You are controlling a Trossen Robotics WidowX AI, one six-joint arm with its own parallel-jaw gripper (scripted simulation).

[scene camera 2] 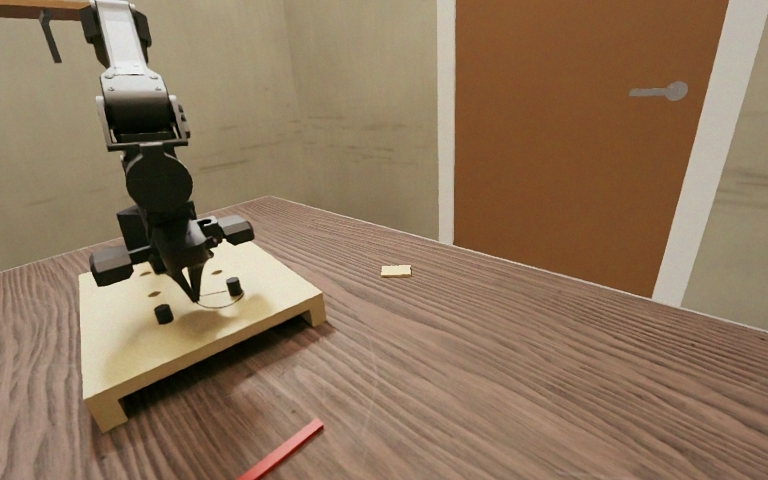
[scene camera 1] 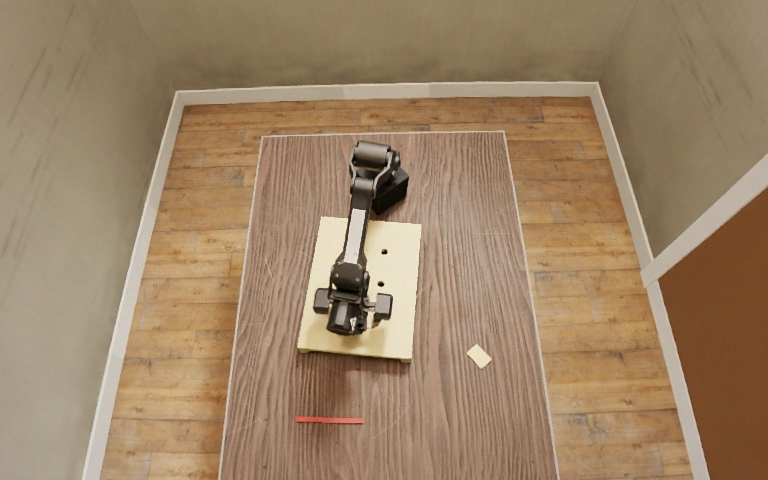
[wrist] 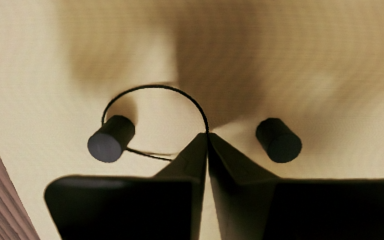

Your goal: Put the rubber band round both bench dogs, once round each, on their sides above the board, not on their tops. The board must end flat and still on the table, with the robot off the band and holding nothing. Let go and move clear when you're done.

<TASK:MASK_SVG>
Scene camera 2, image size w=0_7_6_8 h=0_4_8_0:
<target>my gripper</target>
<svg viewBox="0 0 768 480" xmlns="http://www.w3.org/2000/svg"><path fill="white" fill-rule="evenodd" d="M251 223L238 215L220 219L211 216L196 220L190 200L182 207L166 213L148 211L137 205L150 246L127 252L125 244L92 252L89 257L90 270L97 287L105 287L130 279L135 271L133 266L149 262L155 275L166 274L179 285L189 299L196 303L196 301L200 301L204 266L209 259L215 257L215 253L211 249L223 243L223 239L226 239L226 242L234 246L253 241L255 239ZM185 268L187 268L190 285L182 271Z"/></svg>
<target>cream board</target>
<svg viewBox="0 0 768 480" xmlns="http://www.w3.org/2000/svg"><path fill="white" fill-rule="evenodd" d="M185 268L182 271L190 285L187 268ZM323 292L251 241L234 246L226 242L226 239L223 239L223 243L218 244L218 247L211 249L215 253L215 257L209 259L204 268L201 295L211 293L212 295L202 296L200 301L198 301L201 305L218 307L218 309L205 308L197 303L193 303L170 277L165 274L160 276L154 275L149 262L133 266L135 271L130 279L105 287L97 287L91 272L79 275L83 400L100 430L104 433L128 421L124 396L296 315L300 315L311 326L316 326L326 321Z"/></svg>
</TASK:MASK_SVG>
